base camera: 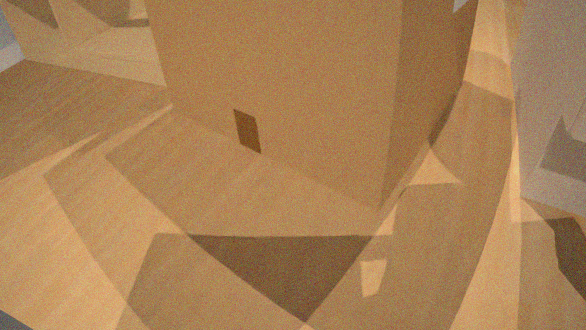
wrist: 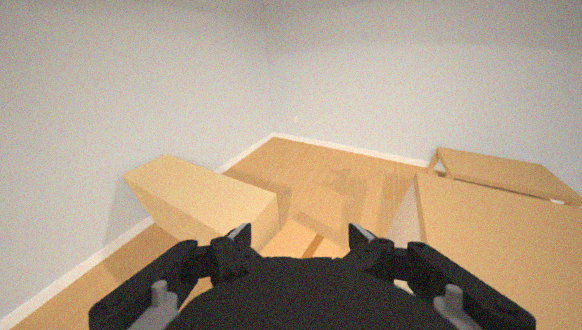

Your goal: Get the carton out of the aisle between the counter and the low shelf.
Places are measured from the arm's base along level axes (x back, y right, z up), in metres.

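Pixels of known places: gripper, fingertip midpoint: (wrist: pixel 299 234).
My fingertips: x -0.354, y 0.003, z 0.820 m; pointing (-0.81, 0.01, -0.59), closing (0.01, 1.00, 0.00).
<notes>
Behind a point stands the place of what it marks.
The brown carton (base camera: pixel 280 75) {y -0.052, x -0.470, z -0.243 m} (wrist: pixel 290 240) {y -0.033, x -0.859, z 0.010 m} stands upright on the floor, large and close in the base view, a dark tape strip at its lower edge. In the wrist view part of its top shows beyond the fingers, between the low shelf and the counter. The low shelf (base camera: pixel 115 50) {y -0.555, x -0.881, z -0.317 m} (wrist: pixel 205 195) {y -0.572, x -1.041, z 0.214 m} is left of it, the counter (base camera: pixel 545 65) {y 0.374, x -0.541, z -0.248 m} (wrist: pixel 500 230) {y 0.613, x -0.555, z 0.514 m} right of it. My gripper (wrist: pixel 299 234) {y 0.003, x -0.354, z 0.820 m} is open, its fingers wide apart with nothing between them, above the carton's level. The gripper's own body hides the carton's near part in the wrist view.
A wooden table (wrist: pixel 495 172) {y 1.825, x -1.447, z 0.054 m} stands beyond the counter at the right. Grey walls (wrist: pixel 400 90) {y 1.308, x -2.462, z 0.565 m} meet in a corner behind the aisle, with a white baseboard (wrist: pixel 345 147) {y 0.822, x -2.694, z -0.336 m} along the floor (wrist: pixel 300 160) {y 0.086, x -2.415, z -0.396 m}. Shadows cross the floor around the carton.
</notes>
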